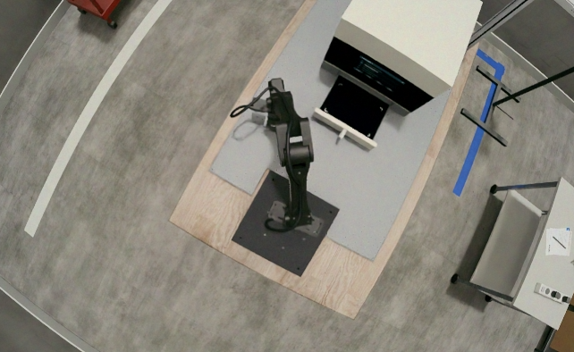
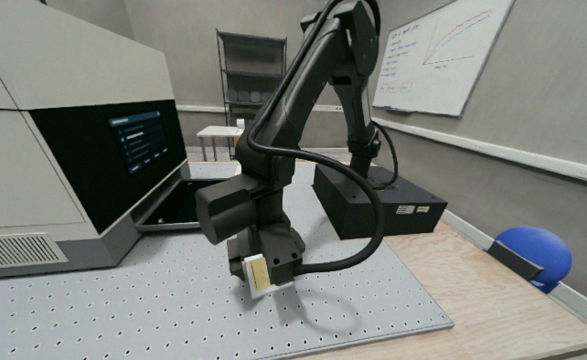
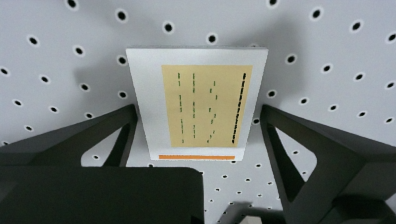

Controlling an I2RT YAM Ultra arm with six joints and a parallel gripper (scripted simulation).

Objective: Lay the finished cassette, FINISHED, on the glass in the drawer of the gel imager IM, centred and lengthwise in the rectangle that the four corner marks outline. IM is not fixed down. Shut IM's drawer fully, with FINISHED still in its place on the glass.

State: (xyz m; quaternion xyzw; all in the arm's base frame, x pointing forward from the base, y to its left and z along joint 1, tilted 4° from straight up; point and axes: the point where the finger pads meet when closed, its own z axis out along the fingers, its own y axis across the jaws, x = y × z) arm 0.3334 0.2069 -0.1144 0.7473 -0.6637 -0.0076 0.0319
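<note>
Now: hand right at the finished cassette. Also, from my hand: drawer 17 cm ahead, 27 cm to the right, 4 cm above.
</note>
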